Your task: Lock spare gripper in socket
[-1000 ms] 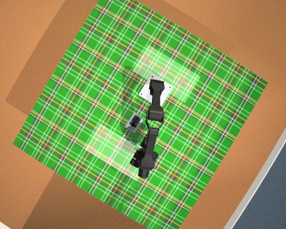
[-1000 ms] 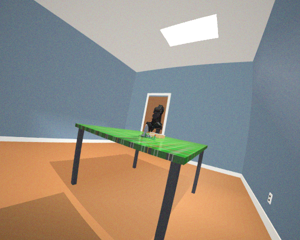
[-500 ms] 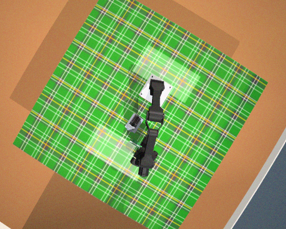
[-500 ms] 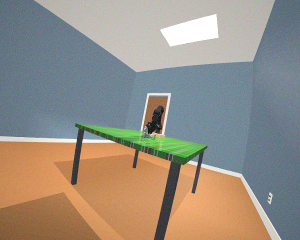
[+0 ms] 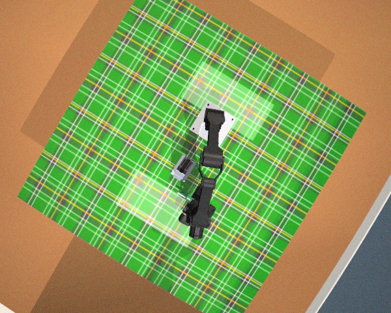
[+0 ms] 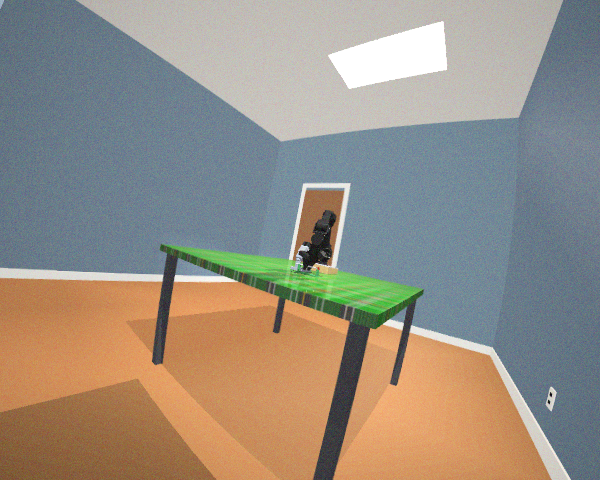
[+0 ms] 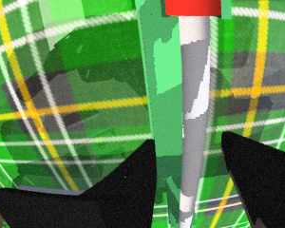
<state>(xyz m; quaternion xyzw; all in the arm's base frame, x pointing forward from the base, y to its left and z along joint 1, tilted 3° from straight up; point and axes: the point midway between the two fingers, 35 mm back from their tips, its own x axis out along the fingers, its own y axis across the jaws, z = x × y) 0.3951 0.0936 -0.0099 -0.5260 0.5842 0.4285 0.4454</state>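
My gripper tip is 1 cm to the right of the green translucent block. Round my gripper tip: spare gripper (12 cm behind, 10 cm to the right, 10 cm above); socket (11 cm behind, 10 cm to the right, 3 cm above).
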